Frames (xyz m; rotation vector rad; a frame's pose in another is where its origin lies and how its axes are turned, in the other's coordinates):
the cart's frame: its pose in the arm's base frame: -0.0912 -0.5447 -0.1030 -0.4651 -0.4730 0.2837
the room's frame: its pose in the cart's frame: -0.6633 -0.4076 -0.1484 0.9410 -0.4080 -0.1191
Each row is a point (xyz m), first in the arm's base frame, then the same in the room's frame.
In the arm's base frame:
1: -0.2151 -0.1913 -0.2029
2: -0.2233 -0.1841 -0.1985
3: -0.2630 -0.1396 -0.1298
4: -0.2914 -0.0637 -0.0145
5: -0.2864 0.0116 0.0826
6: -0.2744 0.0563 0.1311
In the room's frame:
1: 0.4566 0.6171 -0.7114
2: 0.4555 0.6286 -0.7091
3: 0.4856 0.7067 -0.6735
4: 0.5625 0.8175 -0.6326
5: 0.6493 0.9035 -0.6187
6: 0.7006 0.9466 -0.6206

